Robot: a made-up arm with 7 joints.
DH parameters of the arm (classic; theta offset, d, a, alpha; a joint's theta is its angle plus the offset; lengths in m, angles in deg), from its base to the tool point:
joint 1: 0 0.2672 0 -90
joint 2: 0 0 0 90
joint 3: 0 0.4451 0.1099 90
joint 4: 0 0 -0.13 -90
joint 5: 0 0.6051 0 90
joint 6: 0 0 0.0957 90
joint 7: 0 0 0 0
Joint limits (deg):
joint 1: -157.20..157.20
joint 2: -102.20..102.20
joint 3: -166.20..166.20
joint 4: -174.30..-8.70
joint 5: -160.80..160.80
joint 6: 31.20..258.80
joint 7: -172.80..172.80
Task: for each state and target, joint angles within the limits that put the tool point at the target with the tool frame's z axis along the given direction. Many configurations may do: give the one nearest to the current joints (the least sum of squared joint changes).
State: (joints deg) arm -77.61 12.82 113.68 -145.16 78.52 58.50 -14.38
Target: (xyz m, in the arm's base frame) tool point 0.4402 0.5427 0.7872 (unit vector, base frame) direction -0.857 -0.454 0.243
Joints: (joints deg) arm -60.19 22.54 117.73 -106.19 88.00 34.07 -14.38
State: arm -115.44 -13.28 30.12 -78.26 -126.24 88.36 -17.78
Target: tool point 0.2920 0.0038 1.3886 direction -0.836 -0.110 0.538
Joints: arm -97.24 -19.63 38.08 -38.02 -115.92 102.60 -17.78
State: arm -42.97 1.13 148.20 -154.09 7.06 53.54 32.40
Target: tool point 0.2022 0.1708 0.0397 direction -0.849 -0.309 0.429
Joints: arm -78.19 1.13 114.26 -174.16 17.53 58.86 32.40
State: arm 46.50 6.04 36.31 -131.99 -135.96 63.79 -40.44
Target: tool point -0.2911 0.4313 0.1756 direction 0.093 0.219 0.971
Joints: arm 58.65 -3.86 70.80 -160.58 -148.30 31.20 -40.44
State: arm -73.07 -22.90 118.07 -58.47 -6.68 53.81 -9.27
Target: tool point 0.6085 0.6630 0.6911 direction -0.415 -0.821 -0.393
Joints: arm -83.07 -32.42 113.32 -74.98 -19.71 35.76 -9.27
